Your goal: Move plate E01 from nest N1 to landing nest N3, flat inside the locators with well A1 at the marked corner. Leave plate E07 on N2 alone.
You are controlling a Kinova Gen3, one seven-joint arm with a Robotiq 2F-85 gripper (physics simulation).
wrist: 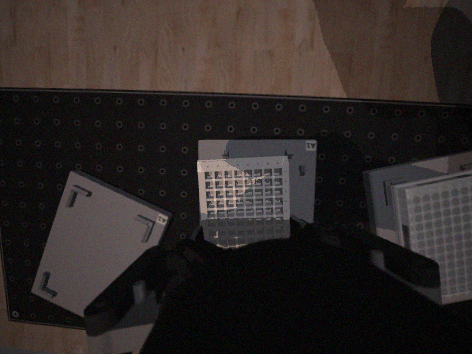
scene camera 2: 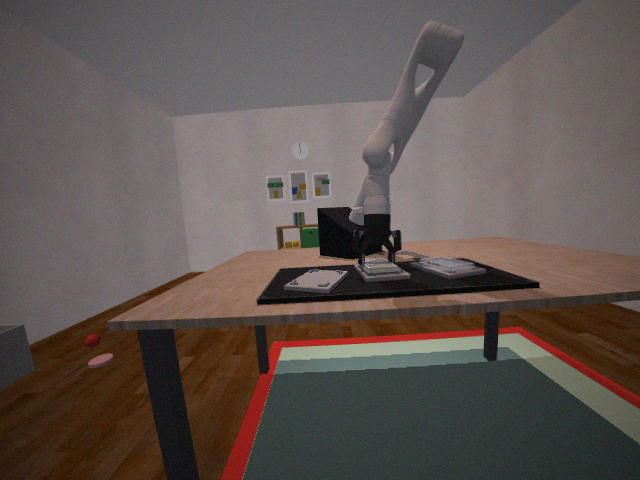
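Observation:
A pale plate with a grid of square wells [scene camera 2: 381, 266] [wrist: 245, 190], apparently E01, is between the fingers of my gripper [scene camera 2: 377, 258] [wrist: 246, 230], which is shut on it. It is over the middle nest [scene camera 2: 399, 276] [wrist: 303, 200], off to the left of it in the wrist view; whether it touches the nest is unclear. That nest's A1 tag [wrist: 310, 145] is at its upper right corner. A bare nest [scene camera 2: 317, 280] [wrist: 100, 235] with corner locators and an A1 tag lies turned at the left. Another plate [scene camera 2: 444, 264] [wrist: 440, 235], apparently E07, sits on the right nest [wrist: 375, 200]. Nest numbers are not legible.
The nests lie on a black perforated board [scene camera 2: 439, 289] [wrist: 100, 135] on the wooden table [scene camera 2: 196, 299] [wrist: 150, 45]. A dark box [scene camera 2: 338, 233] stands behind the board in the scene view. The arm [scene camera 2: 382, 149] reaches down from above.

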